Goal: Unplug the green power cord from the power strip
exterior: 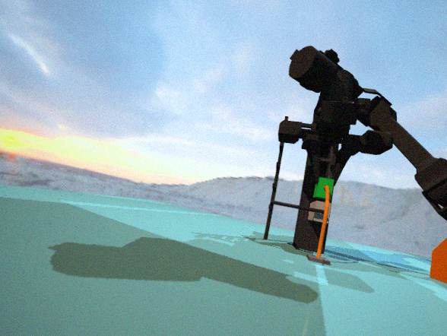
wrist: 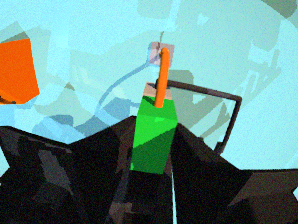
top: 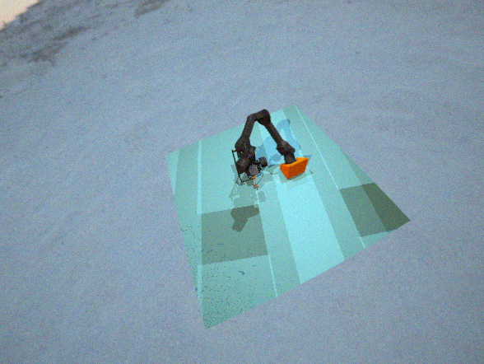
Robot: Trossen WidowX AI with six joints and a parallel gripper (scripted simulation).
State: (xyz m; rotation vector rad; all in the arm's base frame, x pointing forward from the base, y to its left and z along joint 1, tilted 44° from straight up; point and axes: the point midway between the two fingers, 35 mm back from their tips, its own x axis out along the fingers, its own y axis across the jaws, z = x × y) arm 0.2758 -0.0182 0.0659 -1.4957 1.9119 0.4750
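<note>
My gripper tip is now 3 cm to the left of the green plug and 1 cm past it.
</note>
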